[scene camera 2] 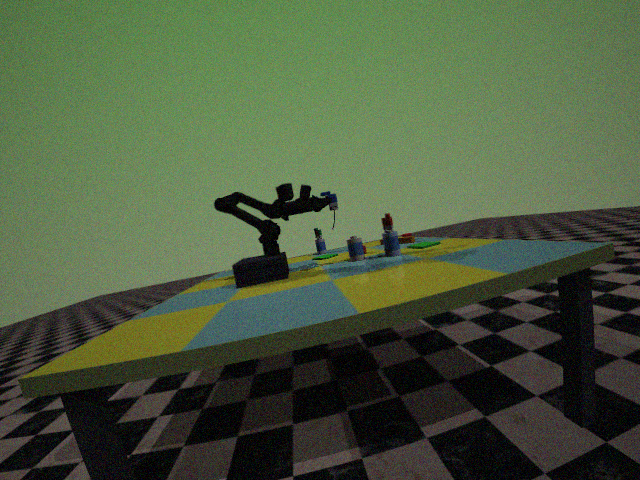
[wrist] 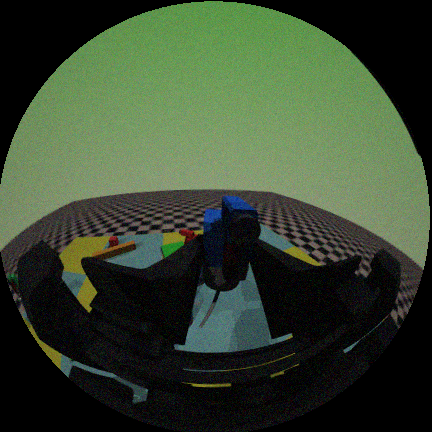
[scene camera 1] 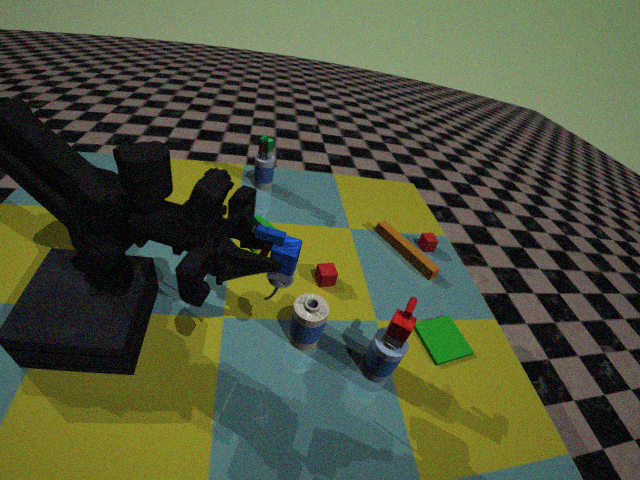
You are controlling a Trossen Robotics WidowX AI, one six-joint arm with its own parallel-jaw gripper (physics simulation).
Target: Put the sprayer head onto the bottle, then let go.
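My gripper is shut on the blue sprayer head. The head is close to upright, with its pale collar at the bottom and a thin dark tube hanging below. An open bottle, white on top with a blue band and a hole in its top, stands upright on the table. In scene camera 2 the head and the tube's end are above the bottle's top and to its left, apart from it. The open bottle cannot be made out in the wrist view.
A bottle with a red head stands beside the open one. A bottle with a green head stands farther back. Red cubes, an orange bar and green plates lie on the table.
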